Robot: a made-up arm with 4 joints.
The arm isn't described. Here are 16 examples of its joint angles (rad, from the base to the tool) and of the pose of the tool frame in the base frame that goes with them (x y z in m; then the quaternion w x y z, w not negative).
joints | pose
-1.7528 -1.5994 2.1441 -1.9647 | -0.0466 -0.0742 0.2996 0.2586 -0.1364 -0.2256 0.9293
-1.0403 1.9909 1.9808 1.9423 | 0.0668 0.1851 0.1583 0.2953 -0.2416 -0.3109 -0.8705
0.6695 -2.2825 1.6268 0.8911 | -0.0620 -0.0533 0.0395 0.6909 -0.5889 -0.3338 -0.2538
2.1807 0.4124 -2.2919 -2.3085 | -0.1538 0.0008 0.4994 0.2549 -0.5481 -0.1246 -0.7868
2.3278 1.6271 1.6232 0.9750 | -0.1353 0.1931 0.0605 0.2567 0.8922 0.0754 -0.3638
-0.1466 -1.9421 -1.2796 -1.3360 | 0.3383 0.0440 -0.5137 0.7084 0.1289 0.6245 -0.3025
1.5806 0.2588 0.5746 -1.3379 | -0.3635 0.2709 -0.3180 0.7521 -0.4496 0.3371 0.3444
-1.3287 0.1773 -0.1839 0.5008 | 0.5594 0.1025 0.3349 0.8262 0.1486 -0.5067 0.1961
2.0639 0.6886 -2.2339 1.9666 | -0.3297 -0.1804 0.3638 0.2613 0.4440 -0.7169 0.4698
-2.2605 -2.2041 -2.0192 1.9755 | 0.2488 0.2812 0.5540 0.3805 -0.7882 -0.3714 -0.3101
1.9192 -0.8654 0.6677 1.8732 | -0.4194 -0.2817 -0.0683 0.7609 0.3538 0.2226 -0.4964
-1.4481 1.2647 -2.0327 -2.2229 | 0.4428 -0.2200 -0.0658 0.1797 0.9506 -0.1925 -0.1641
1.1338 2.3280 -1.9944 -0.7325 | -0.4231 -0.1731 -0.2503 0.1347 0.3586 -0.0705 -0.9210
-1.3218 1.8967 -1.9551 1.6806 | 0.5554 -0.1478 0.1754 0.9734 -0.1282 0.0802 -0.1719
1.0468 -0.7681 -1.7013 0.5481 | -0.4906 0.1037 -0.2388 0.1419 0.1650 0.7793 -0.5876
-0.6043 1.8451 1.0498 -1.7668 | 0.0205 0.3647 -0.1782 0.3955 -0.2042 -0.8828 0.1499
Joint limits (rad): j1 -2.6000..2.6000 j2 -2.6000..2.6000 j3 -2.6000..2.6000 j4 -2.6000..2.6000
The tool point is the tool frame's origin. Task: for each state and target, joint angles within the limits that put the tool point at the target. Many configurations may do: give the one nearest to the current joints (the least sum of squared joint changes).
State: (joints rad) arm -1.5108 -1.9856 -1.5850 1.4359
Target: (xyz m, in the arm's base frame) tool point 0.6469 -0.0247 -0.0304
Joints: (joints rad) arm -1.3538 -1.7636 -0.8667 1.6557
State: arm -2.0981 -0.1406 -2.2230 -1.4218
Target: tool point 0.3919 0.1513 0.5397
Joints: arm -2.5824 0.1731 -1.6443 -1.4021
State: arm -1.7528 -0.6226 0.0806 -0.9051
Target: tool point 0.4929 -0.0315 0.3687
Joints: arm -1.1931 -0.5433 0.4094 -0.6651
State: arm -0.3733 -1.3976 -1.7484 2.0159
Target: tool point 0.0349 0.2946 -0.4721
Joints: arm 0.0663 -1.6037 -1.7331 2.5495
